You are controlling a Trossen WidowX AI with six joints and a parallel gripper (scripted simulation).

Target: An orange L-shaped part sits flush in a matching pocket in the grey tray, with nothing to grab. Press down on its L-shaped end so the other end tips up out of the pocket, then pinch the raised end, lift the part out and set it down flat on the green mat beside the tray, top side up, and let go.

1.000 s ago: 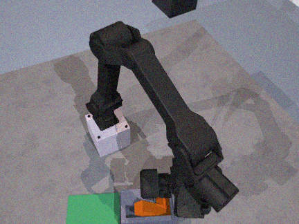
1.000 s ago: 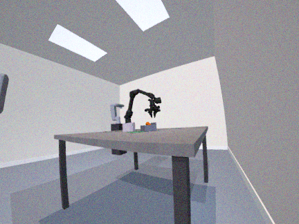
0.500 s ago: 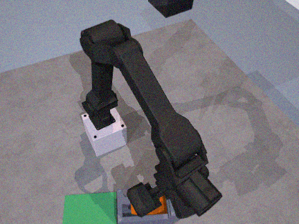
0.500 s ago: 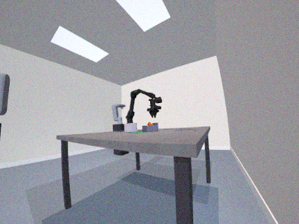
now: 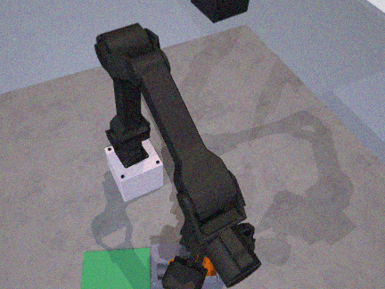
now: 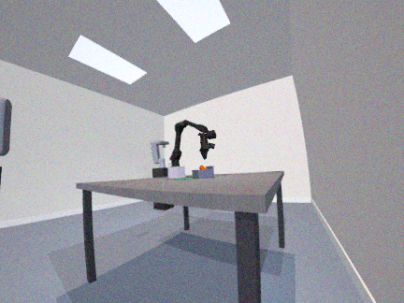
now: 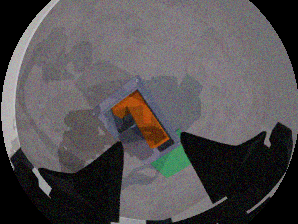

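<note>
My gripper tip is 10 mm past the orange L-shaped part, 20 mm to the right of it and 100 mm above it. Round my gripper tip: green mat 100 mm behind, 140 mm to the right, 160 mm below.
</note>
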